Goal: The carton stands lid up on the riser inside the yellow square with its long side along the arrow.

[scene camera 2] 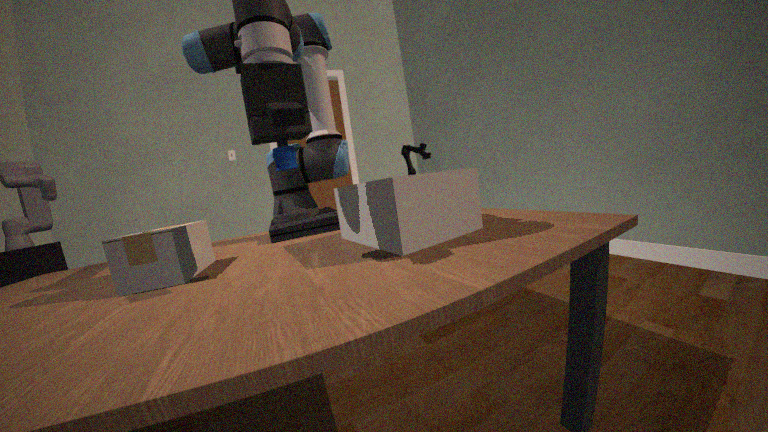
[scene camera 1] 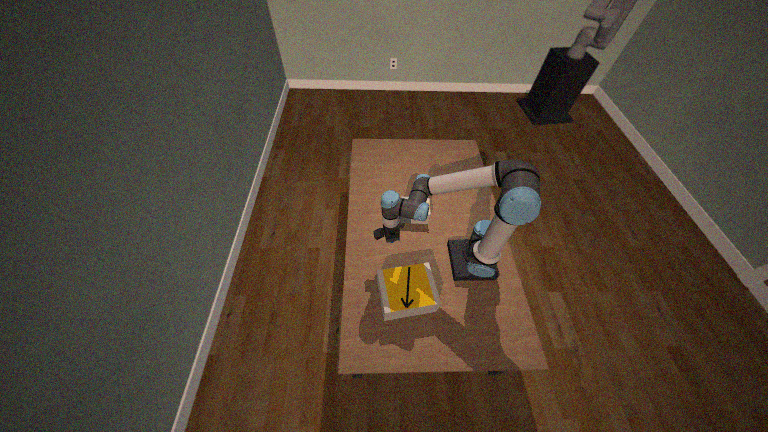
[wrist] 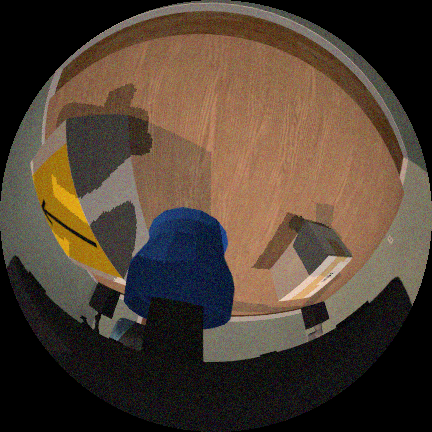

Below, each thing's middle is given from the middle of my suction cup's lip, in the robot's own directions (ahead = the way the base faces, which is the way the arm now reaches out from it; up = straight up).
Labels:
My suction cup is 18 cm past the carton (scene camera 2: pixel 164 257), 24 cm to the left of it and 12 cm above it. Round my suction cup: grey riser (scene camera 2: pixel 404 214) (4 cm behind, 23 cm to the left, 11 cm below).

